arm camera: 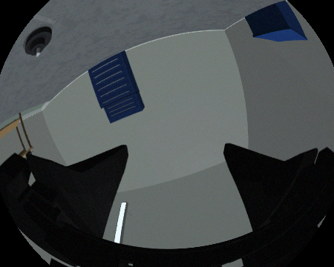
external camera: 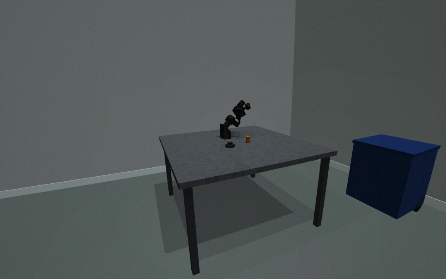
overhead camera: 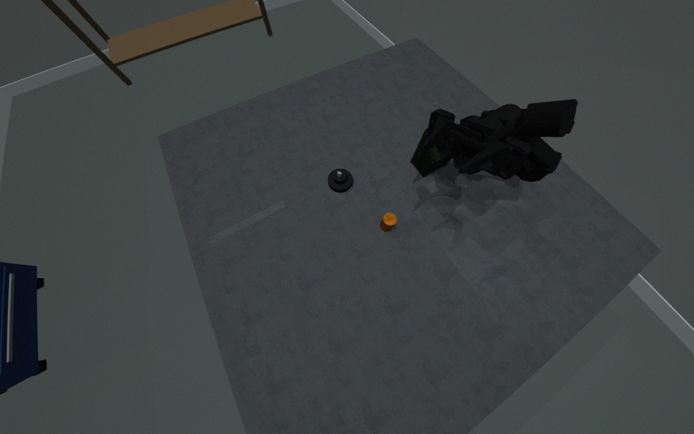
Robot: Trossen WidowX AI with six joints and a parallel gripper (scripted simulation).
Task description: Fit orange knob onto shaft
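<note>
Right now my gripper tip is 27 cm above the orange knob, 4 cm short of it and 1 cm to the left of it. Also, from my gripper tip: pedestal: 29 cm below, 23 cm to the right, 6 cm ahead.
</note>
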